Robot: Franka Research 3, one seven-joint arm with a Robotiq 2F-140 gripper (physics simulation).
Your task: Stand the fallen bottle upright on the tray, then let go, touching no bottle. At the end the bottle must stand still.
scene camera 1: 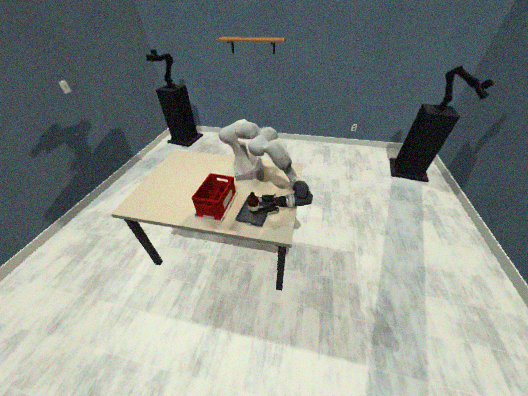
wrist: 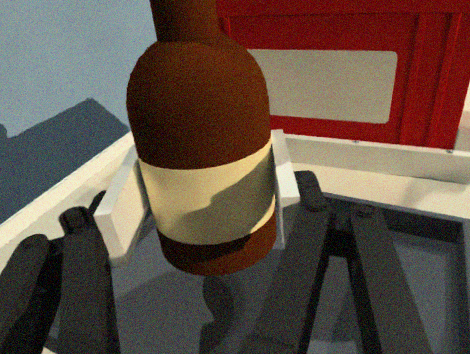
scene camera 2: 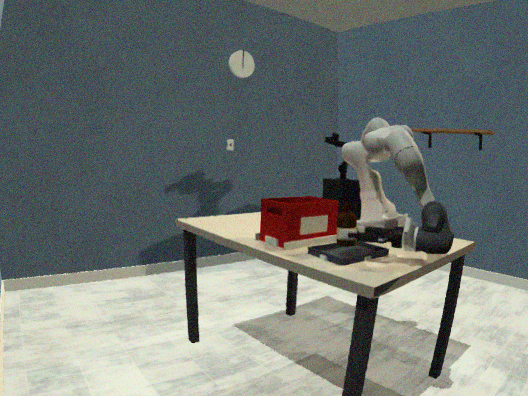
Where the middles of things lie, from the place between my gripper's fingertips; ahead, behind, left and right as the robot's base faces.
The brown bottle [wrist: 197, 101] is 30 mm above my hand and 10 mm to the left of it.
